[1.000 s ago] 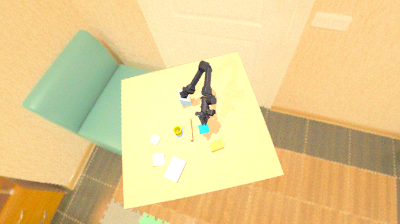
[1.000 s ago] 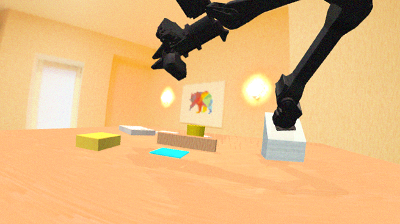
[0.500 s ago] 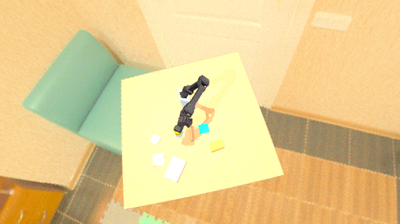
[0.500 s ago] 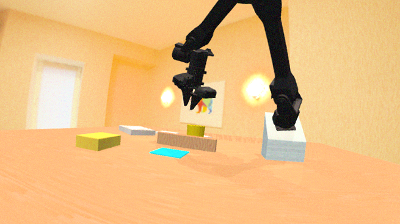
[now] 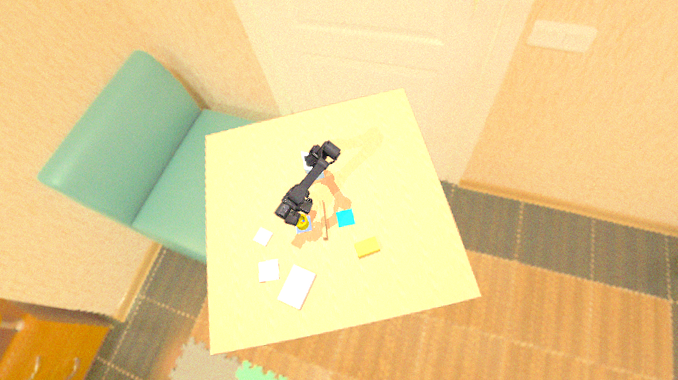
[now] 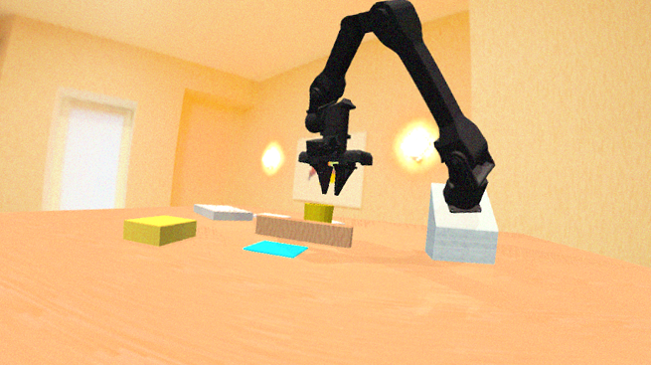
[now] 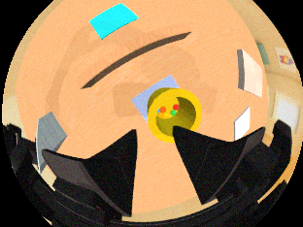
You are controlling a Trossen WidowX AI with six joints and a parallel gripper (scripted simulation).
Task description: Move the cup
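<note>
Now: the yellow cup 60 mm below my gripper tip, 20 mm to the right of it and 20 mm ahead of it. From my gripper tip the other things lie so: pale blue pad 110 mm below, 20 mm to the right, 20 mm ahead; wooden bar 90 mm to the left, 90 mm below, 40 mm ahead; red marble 80 mm below, 40 mm ahead, 30 mm to the right.
</note>
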